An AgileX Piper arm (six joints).
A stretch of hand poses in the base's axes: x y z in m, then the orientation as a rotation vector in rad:
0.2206, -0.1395, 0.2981, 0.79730, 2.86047, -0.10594
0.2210, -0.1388, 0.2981, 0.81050, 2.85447, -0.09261
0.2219, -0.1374, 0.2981, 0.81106, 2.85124, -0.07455
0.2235, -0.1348, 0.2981, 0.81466, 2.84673, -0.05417
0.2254, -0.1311, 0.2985, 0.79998, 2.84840, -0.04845
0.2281, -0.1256, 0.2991, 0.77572, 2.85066, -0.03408
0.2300, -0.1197, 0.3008, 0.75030, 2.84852, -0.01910
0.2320, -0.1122, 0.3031, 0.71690, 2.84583, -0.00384
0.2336, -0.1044, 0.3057, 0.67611, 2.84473, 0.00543
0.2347, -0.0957, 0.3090, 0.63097, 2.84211, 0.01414
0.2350, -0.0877, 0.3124, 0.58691, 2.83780, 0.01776
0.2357, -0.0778, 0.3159, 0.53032, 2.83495, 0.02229
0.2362, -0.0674, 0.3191, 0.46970, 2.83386, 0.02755
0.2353, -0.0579, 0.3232, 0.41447, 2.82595, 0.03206
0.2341, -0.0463, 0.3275, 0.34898, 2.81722, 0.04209
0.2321, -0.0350, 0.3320, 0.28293, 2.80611, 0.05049
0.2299, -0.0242, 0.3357, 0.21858, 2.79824, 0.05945
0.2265, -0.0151, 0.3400, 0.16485, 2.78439, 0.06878
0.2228, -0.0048, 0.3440, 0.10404, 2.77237, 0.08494
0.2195, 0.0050, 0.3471, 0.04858, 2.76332, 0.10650
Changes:
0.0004, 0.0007, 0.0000, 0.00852, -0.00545, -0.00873
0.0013, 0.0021, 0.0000, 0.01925, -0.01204, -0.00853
0.0029, 0.0047, 0.0000, 0.03156, -0.01949, -0.01038
0.0048, 0.0084, 0.0004, 0.03385, -0.02235, -0.00020
0.0075, 0.0139, 0.0010, 0.04072, -0.02832, 0.01687
0.0094, 0.0198, 0.0027, 0.04682, -0.03853, 0.03416
0.0114, 0.0273, 0.0050, 0.05215, -0.05068, 0.05676
0.0130, 0.0351, 0.0076, 0.05329, -0.06127, 0.08426
0.0141, 0.0438, 0.0109, 0.05338, -0.07346, 0.11461
0.0144, 0.0518, 0.0143, 0.04998, -0.08557, 0.14394
0.0151, 0.0617, 0.0178, 0.04642, -0.09773, 0.18218
0.0156, 0.0721, 0.0210, 0.04366, -0.10788, 0.22362
0.0147, 0.0816, 0.0251, 0.03945, -0.12277, 0.26101
0.0135, 0.0932, 0.0294, 0.03808, -0.13945, 0.30608
0.0115, 0.1045, 0.0339, 0.03532, -0.15692, 0.35169
0.0093, 0.1153, 0.0376, 0.03427, -0.16994, 0.39672
0.0059, 0.1244, 0.0419, 0.03308, -0.18723, 0.43440
0.0022, 0.1347, 0.0459, 0.03689, -0.20312, 0.47788
-0.0011, 0.1445, 0.0490, 0.04596, -0.21578, 0.51825

